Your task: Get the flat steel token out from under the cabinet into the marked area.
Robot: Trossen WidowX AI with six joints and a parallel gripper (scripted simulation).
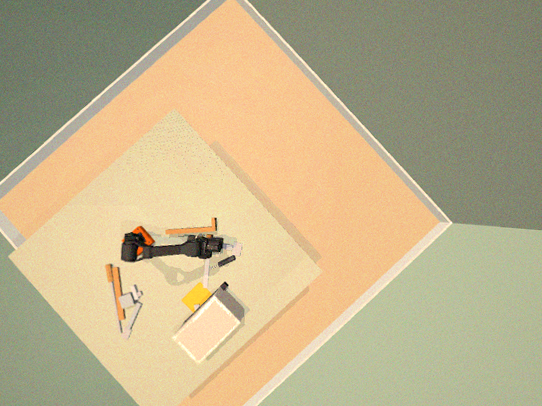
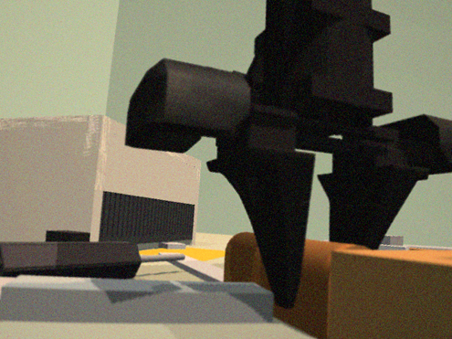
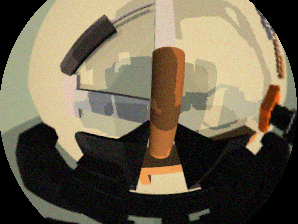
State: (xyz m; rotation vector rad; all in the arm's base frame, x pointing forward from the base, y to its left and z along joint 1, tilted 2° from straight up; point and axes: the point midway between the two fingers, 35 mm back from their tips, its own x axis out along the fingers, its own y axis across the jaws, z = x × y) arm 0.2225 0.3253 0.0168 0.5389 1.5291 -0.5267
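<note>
Now: the dark screwdriver 15 cm ahead of my gripper tip and 2 cm to the right of it. Also, from my gripper tip: token (28 cm ahead, 27 cm to the right); then orange stick (3 cm behind, 60 cm to the right).
</note>
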